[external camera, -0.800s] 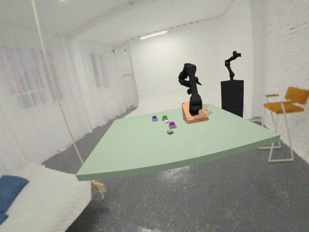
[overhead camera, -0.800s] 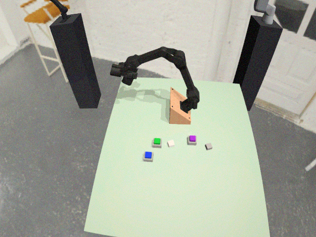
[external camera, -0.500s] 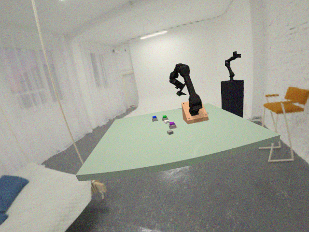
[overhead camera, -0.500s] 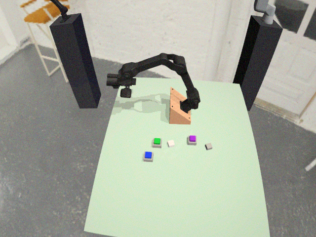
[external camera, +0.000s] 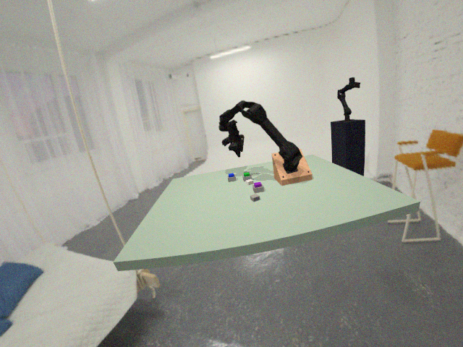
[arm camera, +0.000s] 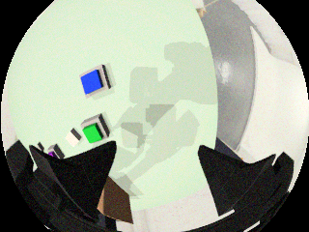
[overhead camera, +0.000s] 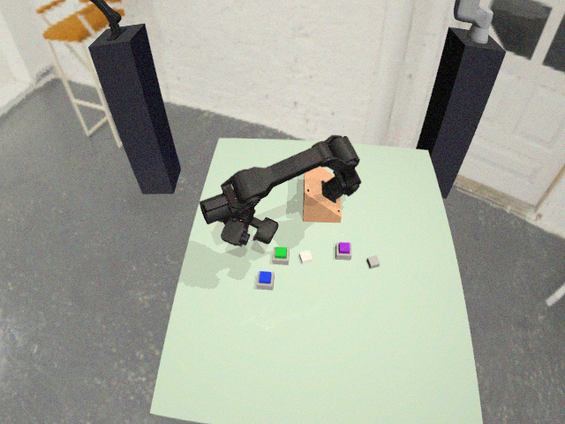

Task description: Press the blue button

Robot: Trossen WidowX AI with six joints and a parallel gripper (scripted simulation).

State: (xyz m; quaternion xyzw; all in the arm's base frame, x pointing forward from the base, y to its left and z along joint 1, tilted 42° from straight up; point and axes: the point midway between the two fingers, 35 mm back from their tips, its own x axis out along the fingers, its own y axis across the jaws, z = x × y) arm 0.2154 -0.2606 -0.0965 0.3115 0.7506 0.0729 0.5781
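Right now the blue button is 9 cm ahead of my gripper tip, 7 cm to the left of it and 10 cm below it. The rest, counted from my gripper tip: white block 19 cm to the left, 13 cm below; then green button 11 cm to the left, 10 cm below; then purple button 2 cm behind, 31 cm to the left, 10 cm below.
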